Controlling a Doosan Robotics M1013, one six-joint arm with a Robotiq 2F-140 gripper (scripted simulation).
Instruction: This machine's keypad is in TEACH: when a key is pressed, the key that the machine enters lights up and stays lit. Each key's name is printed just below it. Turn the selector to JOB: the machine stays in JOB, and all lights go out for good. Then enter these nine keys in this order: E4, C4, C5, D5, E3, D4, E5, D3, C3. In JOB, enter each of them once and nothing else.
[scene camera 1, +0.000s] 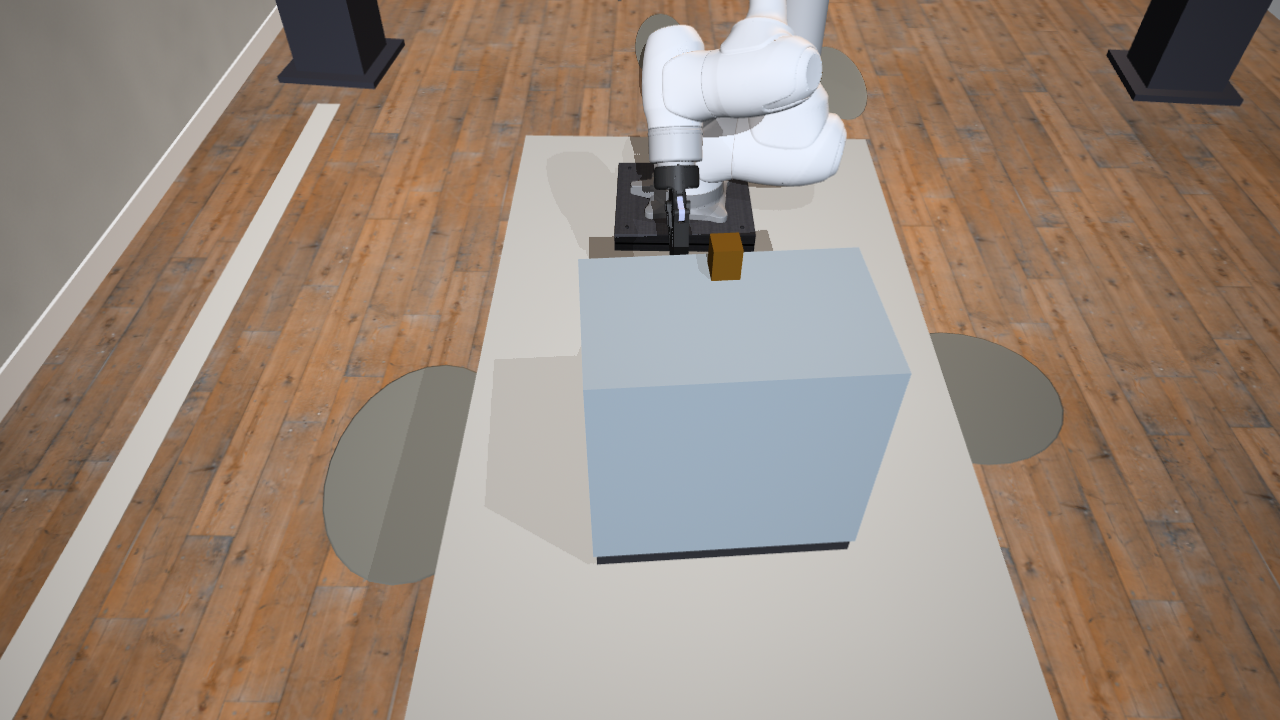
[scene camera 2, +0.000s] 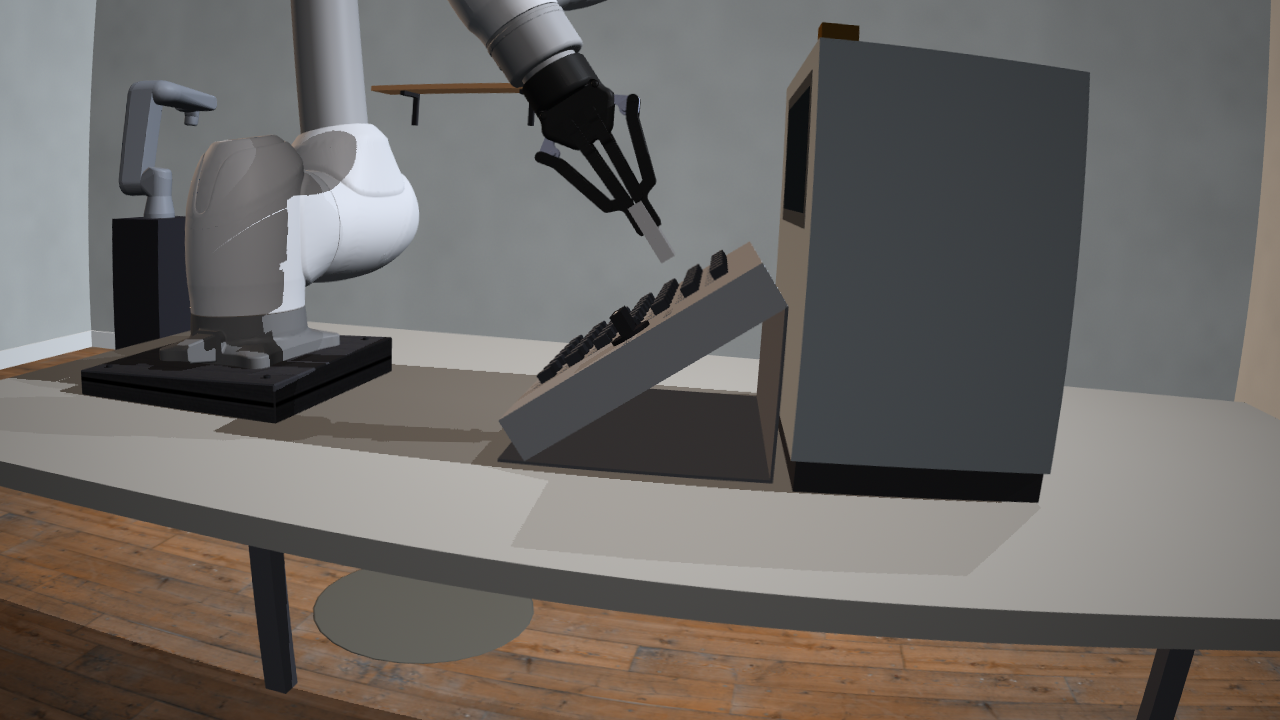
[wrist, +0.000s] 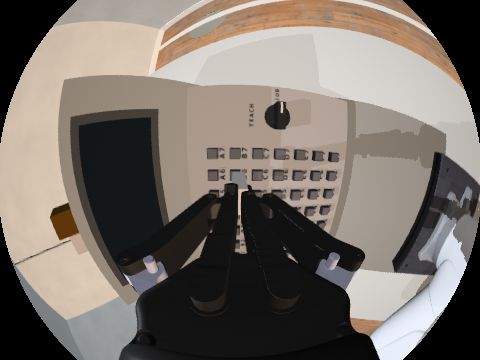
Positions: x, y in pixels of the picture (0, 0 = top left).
Labels:
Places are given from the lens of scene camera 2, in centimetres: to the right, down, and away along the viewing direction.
gripper (scene camera 2: 668, 258): 3, -10, 94
sloped keypad panel (scene camera 2: 672, 433): 3, 8, 97
black selector knob (scene camera 2: 622, 320): -2, -4, 84
The marked spots on the sloped keypad panel and the black selector knob are 18 cm apart.

